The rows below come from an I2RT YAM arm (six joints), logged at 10 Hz.
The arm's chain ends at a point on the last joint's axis. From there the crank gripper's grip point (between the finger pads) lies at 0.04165 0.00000 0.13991 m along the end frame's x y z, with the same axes.
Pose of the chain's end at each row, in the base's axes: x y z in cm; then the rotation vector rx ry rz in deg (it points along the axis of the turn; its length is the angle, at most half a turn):
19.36, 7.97, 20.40, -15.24, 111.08, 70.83
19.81, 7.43, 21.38, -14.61, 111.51, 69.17
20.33, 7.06, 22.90, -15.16, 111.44, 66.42
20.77, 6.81, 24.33, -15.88, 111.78, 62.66
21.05, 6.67, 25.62, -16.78, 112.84, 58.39
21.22, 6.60, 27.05, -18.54, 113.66, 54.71
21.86, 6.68, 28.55, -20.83, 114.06, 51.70
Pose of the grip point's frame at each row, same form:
23.82, 20.61, 14.62, -15.24, 111.08, 70.83
24.53, 19.89, 15.41, -14.61, 111.51, 69.17
25.41, 19.24, 16.66, -15.16, 111.44, 66.42
26.28, 18.58, 17.67, -15.88, 111.78, 62.66
26.93, 17.91, 18.39, -16.78, 112.84, 58.39
27.32, 17.37, 19.31, -18.54, 113.66, 54.71
28.08, 17.08, 20.42, -20.83, 114.06, 51.70

